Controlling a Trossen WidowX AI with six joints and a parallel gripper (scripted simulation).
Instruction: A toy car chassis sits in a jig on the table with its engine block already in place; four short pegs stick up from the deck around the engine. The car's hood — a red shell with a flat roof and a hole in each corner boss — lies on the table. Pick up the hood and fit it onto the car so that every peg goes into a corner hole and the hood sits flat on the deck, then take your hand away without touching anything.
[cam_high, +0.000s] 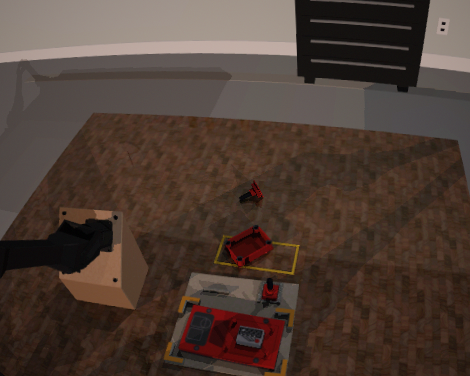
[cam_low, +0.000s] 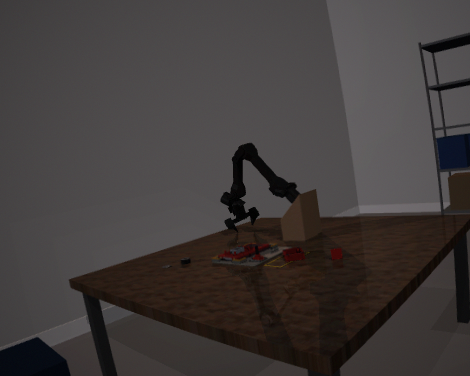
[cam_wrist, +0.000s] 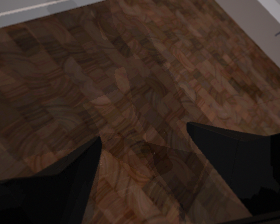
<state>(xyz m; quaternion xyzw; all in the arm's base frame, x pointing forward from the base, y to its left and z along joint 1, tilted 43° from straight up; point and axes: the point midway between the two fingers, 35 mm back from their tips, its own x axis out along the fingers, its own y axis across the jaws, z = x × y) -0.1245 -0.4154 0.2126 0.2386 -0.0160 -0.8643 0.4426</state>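
My gripper tip is 43 cm short of the red hood and 58 cm to the right of it. Round my gripper tip: grey engine block (47 cm ahead, 34 cm to the left, 1 cm above); grey jig (44 cm ahead, 36 cm to the left).
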